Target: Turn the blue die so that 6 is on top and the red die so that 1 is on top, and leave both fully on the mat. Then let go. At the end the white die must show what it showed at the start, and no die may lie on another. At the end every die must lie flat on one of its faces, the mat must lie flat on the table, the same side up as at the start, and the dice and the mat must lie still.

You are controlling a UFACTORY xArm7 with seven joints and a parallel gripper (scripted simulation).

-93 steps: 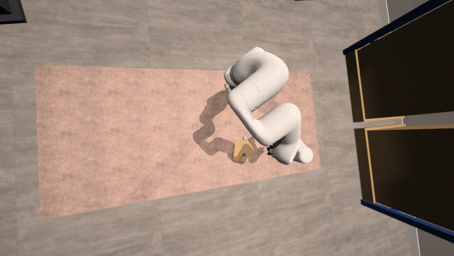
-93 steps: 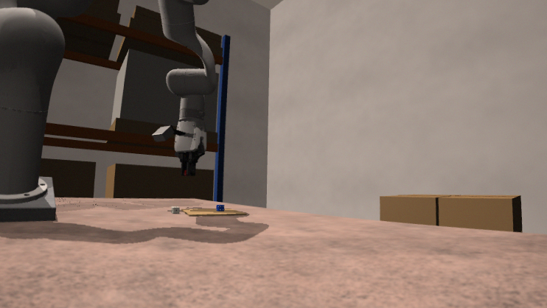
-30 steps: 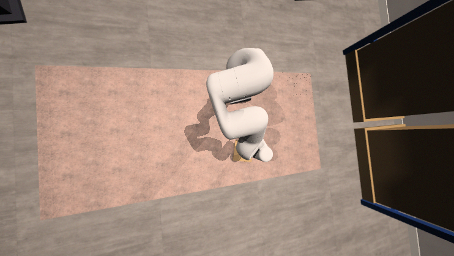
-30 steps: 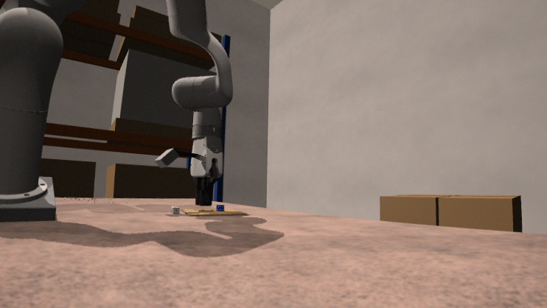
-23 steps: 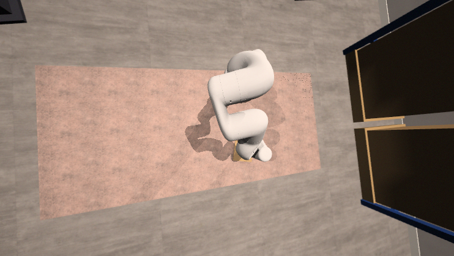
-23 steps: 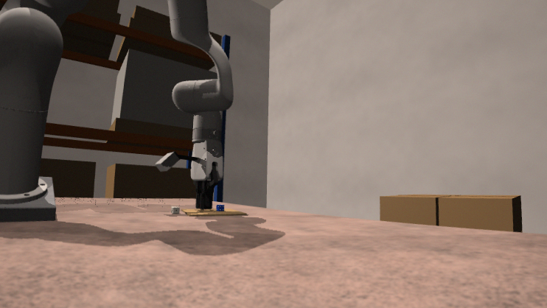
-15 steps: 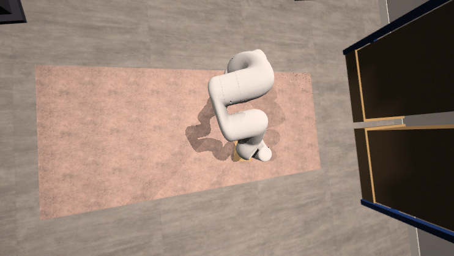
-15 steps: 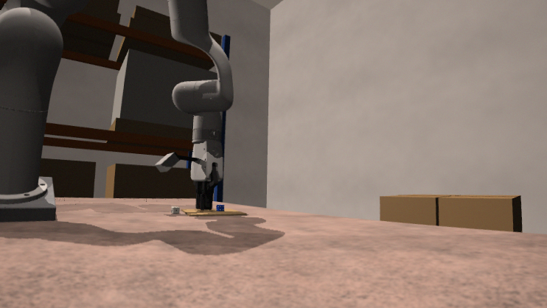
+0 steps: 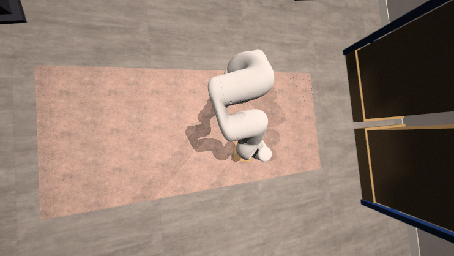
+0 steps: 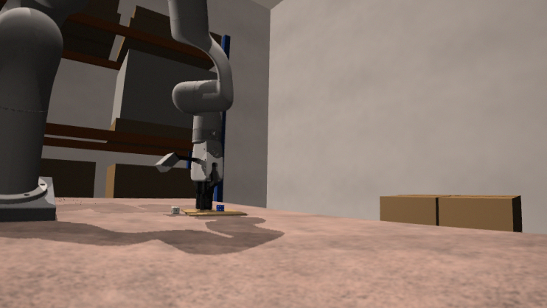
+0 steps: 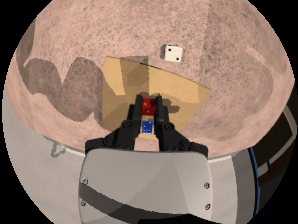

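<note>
The red die lies 10 mm below my hand. The rest, counted from my hand: tan mat: 30 mm below, 20 mm ahead; then blue die: 50 mm ahead, 20 mm below, 10 mm to the right; then white die: 60 mm behind, 30 mm to the left, 20 mm below.
</note>
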